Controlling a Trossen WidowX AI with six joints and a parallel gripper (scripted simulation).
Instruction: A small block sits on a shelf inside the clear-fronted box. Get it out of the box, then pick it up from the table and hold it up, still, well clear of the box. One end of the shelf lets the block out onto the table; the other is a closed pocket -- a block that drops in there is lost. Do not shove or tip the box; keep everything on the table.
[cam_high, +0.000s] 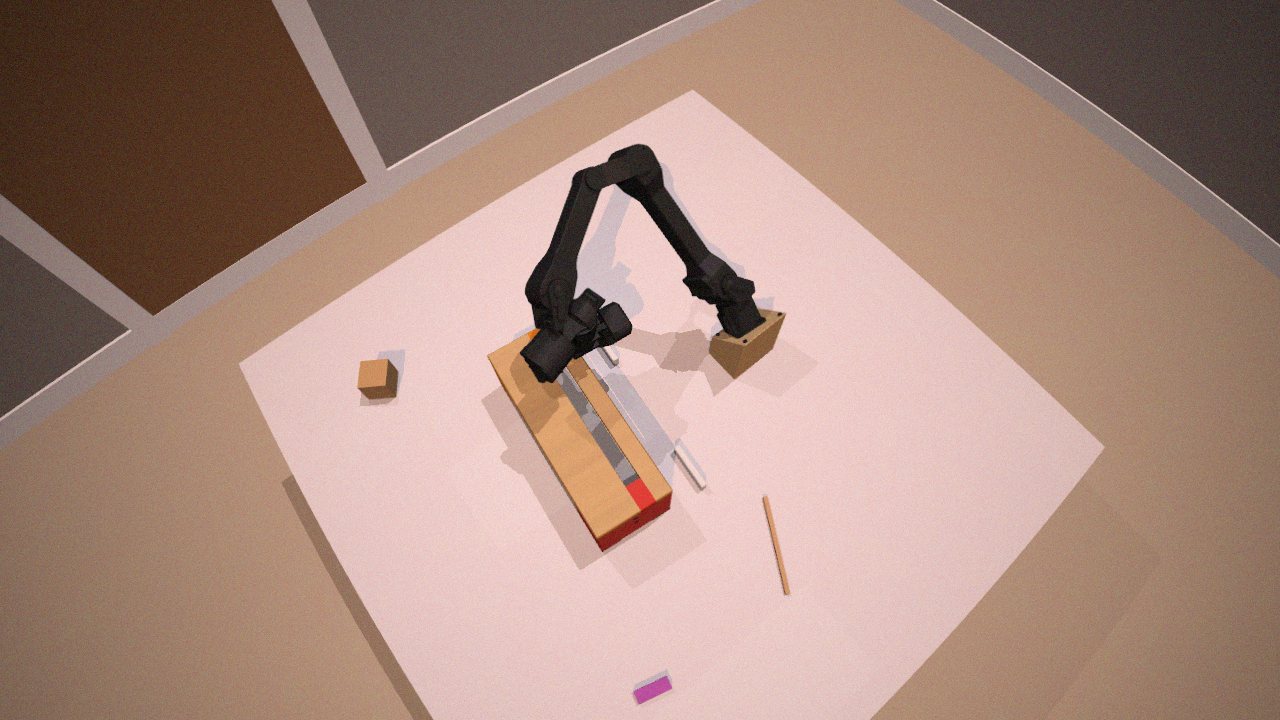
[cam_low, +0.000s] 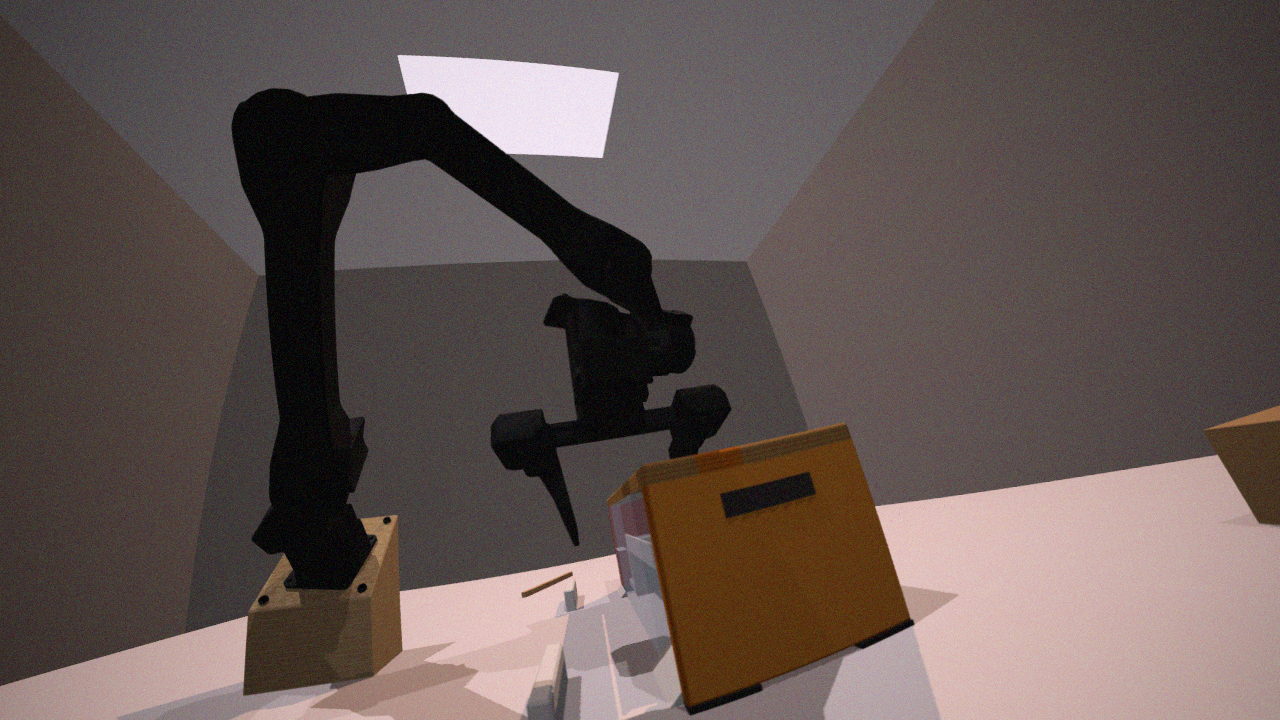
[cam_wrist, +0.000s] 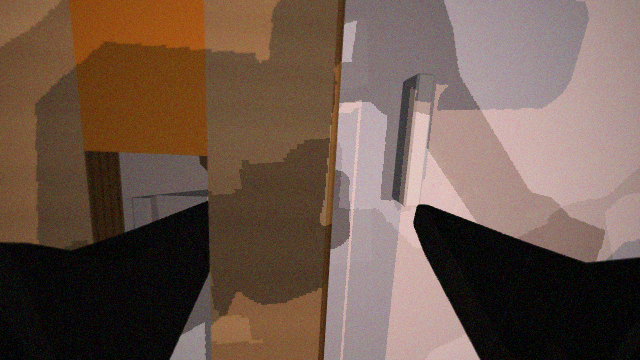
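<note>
Right now the block is 30 mm ahead of my gripper tip, 30 mm to the right of it and 20 mm below it. From my gripper tip the other things lie so: thin wooden stick: 120 mm behind, 470 mm to the left, 90 mm below; wooden box: 30 mm ahead, 120 mm to the left, 30 mm below.
</note>
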